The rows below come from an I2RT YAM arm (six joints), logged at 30 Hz.
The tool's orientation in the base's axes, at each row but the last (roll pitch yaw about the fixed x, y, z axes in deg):
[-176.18 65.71 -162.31]
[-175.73 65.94 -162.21]
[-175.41 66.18 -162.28]
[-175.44 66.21 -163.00]
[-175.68 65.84 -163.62]
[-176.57 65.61 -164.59]
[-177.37 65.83 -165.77]
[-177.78 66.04 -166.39]
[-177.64 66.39 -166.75]
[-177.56 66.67 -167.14]
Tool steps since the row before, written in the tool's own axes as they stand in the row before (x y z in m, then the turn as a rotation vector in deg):
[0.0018 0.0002 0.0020 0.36 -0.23 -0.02]
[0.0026 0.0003 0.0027 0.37 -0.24 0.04]
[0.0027 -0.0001 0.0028 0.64 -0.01 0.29]
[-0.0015 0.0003 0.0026 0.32 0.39 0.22]
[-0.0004 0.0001 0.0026 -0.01 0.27 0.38]
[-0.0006 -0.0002 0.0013 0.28 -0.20 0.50]
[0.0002 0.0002 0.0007 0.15 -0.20 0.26]
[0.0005 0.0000 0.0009 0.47 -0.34 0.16]
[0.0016 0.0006 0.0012 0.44 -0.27 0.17]
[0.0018 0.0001 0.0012 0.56 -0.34 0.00]
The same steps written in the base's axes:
[0.0010 0.0004 -0.0025 -0.10 -0.27 -0.31]
[0.0013 0.0005 -0.0035 -0.05 -0.27 -0.35]
[0.0015 0.0001 -0.0036 0.02 -0.03 -0.70]
[0.0028 0.0010 0.0003 -0.01 0.38 -0.39]
[0.0025 0.0006 -0.0007 0.29 0.33 -0.15]
[0.0014 0.0001 0.0000 0.38 -0.13 -0.46]
[0.0005 0.0003 -0.0005 0.21 -0.16 -0.24]
[0.0006 0.0001 -0.0008 0.03 -0.35 -0.49]
[0.0003 0.0006 -0.0020 0.03 -0.28 -0.47]
[0.0004 0.0001 -0.0021 -0.15 -0.38 -0.51]

